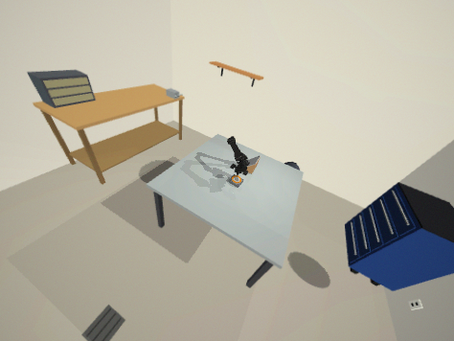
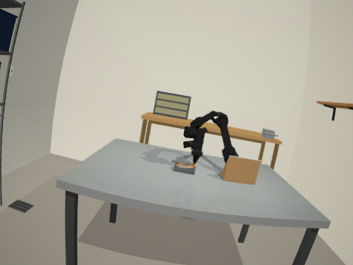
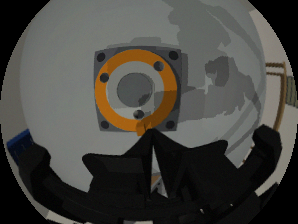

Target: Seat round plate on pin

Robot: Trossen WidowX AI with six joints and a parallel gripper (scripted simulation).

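Right now the grey square base is 50 mm ahead of my gripper tip, 20 mm to the left of it and 20 mm below it.
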